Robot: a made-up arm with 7 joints.
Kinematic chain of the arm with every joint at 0, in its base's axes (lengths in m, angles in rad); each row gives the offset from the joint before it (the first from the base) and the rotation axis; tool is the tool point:
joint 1: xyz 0 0 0 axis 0 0.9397 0.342
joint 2: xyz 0 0 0 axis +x
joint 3: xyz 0 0 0 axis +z
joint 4: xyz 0.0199 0 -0.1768 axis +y
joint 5: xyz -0.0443 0 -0.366 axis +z
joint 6: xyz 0 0 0 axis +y
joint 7: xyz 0 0 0 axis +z
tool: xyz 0 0 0
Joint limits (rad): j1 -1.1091..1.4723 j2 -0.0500..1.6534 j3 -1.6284..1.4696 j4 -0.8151..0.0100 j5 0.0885..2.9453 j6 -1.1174..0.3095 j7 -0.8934..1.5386
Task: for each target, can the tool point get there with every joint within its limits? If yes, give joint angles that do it. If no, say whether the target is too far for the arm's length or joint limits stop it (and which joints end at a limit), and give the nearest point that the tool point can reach.
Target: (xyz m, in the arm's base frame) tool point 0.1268 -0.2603 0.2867
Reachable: no: joint limits stop it (at a limit: joint 1, joint 2, joint 4) | nearest point 0.4517 -0.2649 -0.0537 | short by 0.471 m
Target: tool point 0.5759 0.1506 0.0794
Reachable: no: too far | nearest point 0.5090 0.1380 0.0611 | short by 0.071 m
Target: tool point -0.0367 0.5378 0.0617
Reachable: yes | joints 0.7125 1.4278 1.2075 -0.4915 0.9596 -0.1363 -0.4513
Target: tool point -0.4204 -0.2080 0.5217
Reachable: no: too far | nearest point -0.5419 -0.0152 -0.0325 | short by 0.599 m
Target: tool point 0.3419 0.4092 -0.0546
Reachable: yes | joints -0.5505 1.0090 0.3937 -0.6531 1.8746 -0.9669 0.0815
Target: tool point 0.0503 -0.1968 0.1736
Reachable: no: joint limits stop it (at a limit: joint 1, joint 2, joint 4) | nearest point 0.4311 -0.2928 -0.0744 | short by 0.464 m
